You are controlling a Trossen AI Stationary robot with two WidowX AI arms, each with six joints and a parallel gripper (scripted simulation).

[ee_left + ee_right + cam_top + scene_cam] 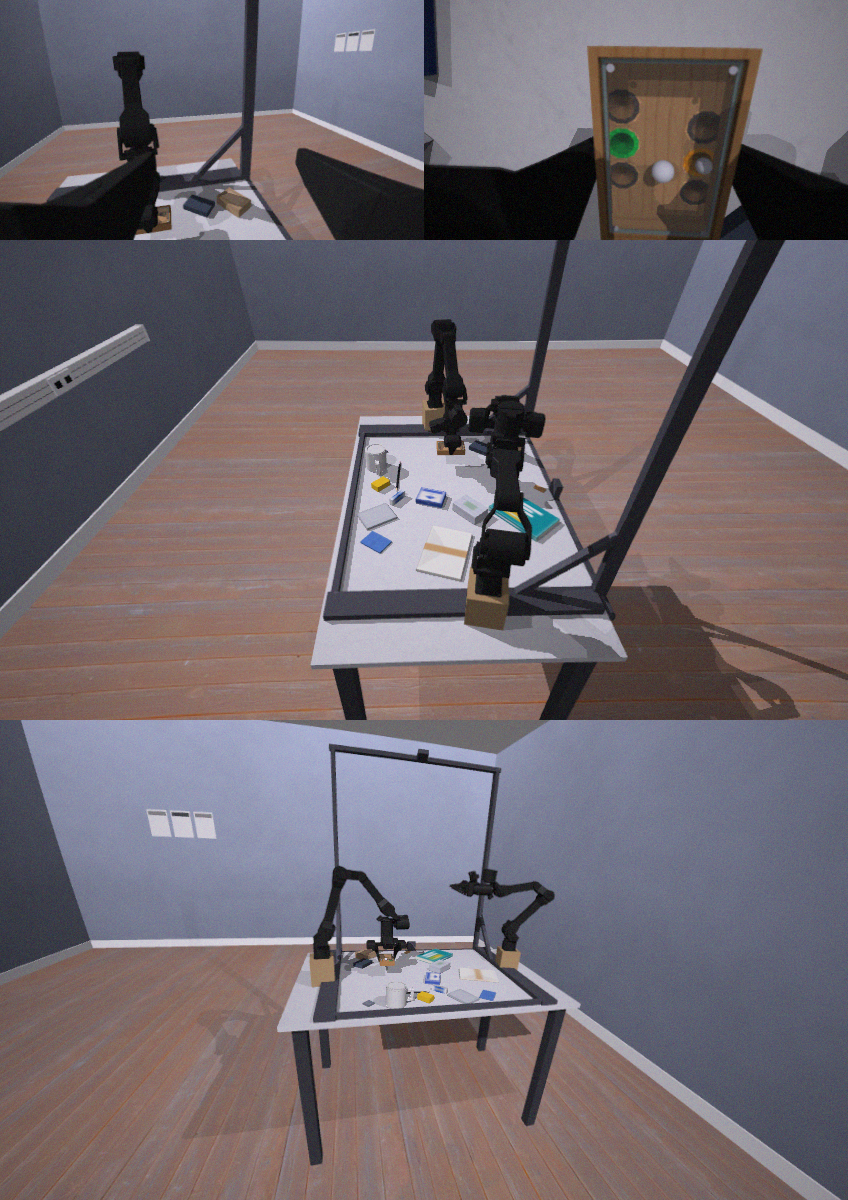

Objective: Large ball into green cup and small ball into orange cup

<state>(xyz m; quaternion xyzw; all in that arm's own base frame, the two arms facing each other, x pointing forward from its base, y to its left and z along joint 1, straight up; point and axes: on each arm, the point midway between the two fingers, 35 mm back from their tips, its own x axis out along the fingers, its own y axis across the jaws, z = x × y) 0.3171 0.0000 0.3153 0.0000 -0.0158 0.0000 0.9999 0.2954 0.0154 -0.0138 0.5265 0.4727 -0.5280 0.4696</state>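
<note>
My right gripper is now 30 mm above the covered wooden puzzle.
</note>
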